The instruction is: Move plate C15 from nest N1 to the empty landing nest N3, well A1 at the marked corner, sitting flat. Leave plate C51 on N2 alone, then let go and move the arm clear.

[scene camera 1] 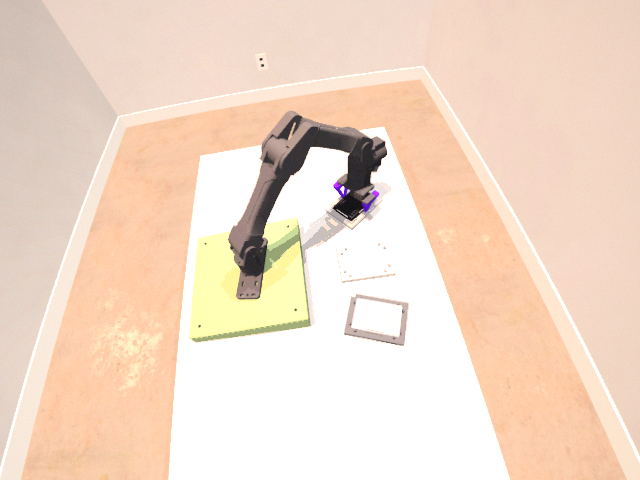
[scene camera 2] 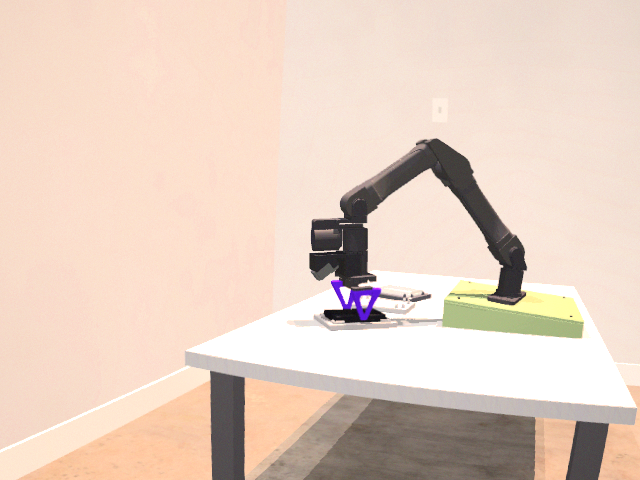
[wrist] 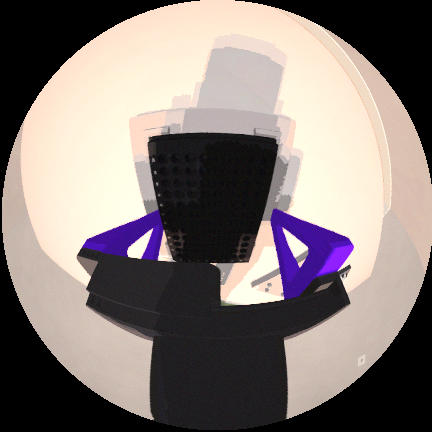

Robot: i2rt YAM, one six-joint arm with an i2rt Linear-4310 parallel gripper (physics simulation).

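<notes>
A black well plate lies on a pale nest at the far end of the row in scene camera 1; it looks flat. My gripper is open, its purple fingers low on either side of this plate. The middle nest is white, with small corner pegs, and shows no plate. A white plate sits in the dark grey nest. I cannot read the plate or nest labels, nor tell which corner holds A1.
The arm stands on a thick yellow-green block beside the row of nests. All stand on a white table. The forearm arches high over the table, and the wrist hangs upright above the black plate.
</notes>
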